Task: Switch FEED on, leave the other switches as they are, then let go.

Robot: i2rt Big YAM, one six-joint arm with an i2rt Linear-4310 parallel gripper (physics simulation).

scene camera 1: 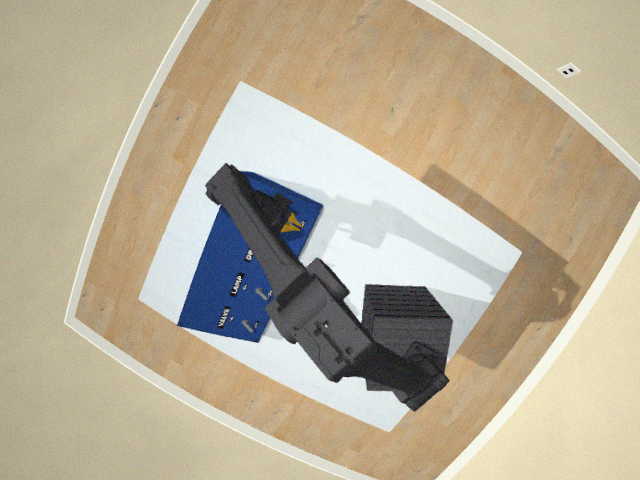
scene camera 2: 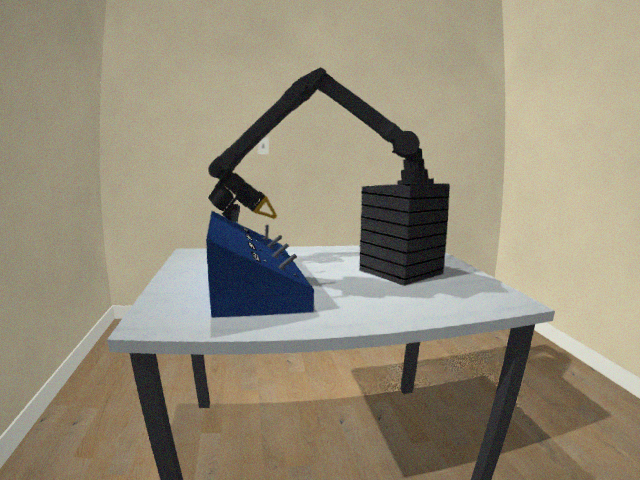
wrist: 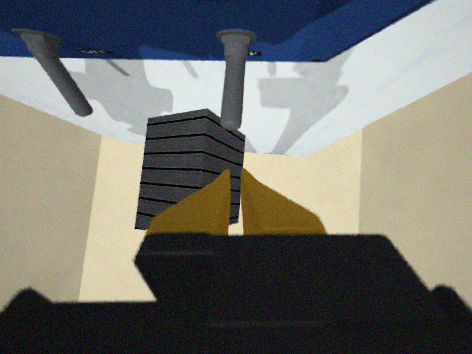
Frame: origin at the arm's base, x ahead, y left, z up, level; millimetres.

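Seen in the pictures: gripper, fingertip midpoint: (scene camera 1: 300, 227) (scene camera 2: 275, 217) (wrist: 235, 176); arm's base, link origin: (scene camera 2: 415, 184).
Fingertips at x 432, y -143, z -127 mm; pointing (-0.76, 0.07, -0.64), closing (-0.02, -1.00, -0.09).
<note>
Pixels of each thing's top centre, then the offset from my fingertips to it. Level surfaces: height alone.
- FEED lever, top centre: (wrist: 230, 128) (scene camera 2: 266, 224) 31 mm ahead, 5 mm left, 24 mm down
- DRIVE lever, top centre: (wrist: 61, 108) (scene camera 2: 275, 235) 8 mm ahead, 123 mm left, 36 mm down
- LAMP lever, top centre: (scene camera 2: 281, 243) (scene camera 1: 261, 297) 1 mm back, 243 mm left, 36 mm down
- VALVE lever, top centre: (scene camera 2: 288, 253) (scene camera 1: 247, 329) 11 mm back, 362 mm left, 36 mm down
- white table, surface height: 168 mm down
The blue switch panel (scene camera 1: 206, 279) (scene camera 2: 258, 294) (wrist: 125, 20) has a row of grey levers. The FEED lever (scene camera 2: 267, 231) (wrist: 234, 82) is the farthest in scene camera 2 and stands nearly upright, unlike the others. The DRIVE lever (scene camera 2: 274, 241) (wrist: 65, 82), LAMP lever (scene camera 1: 262, 293) (scene camera 2: 280, 251) and VALVE lever (scene camera 1: 247, 326) (scene camera 2: 287, 261) lean down the slope toward the arm's base. My gripper (scene camera 1: 299, 225) (scene camera 2: 275, 216) (wrist: 235, 176) is shut and empty, just above the FEED lever's tip and apart from it. The FEED label is hidden under the arm in scene camera 1.
The panel stands on a white table (scene camera 1: 268, 113) (scene camera 2: 439, 315). The arm's dark ribbed pedestal (scene camera 1: 408, 310) (scene camera 2: 403, 232) (wrist: 175, 160) stands across from the panel's sloped face. The forearm passes over the panel in scene camera 1.
</note>
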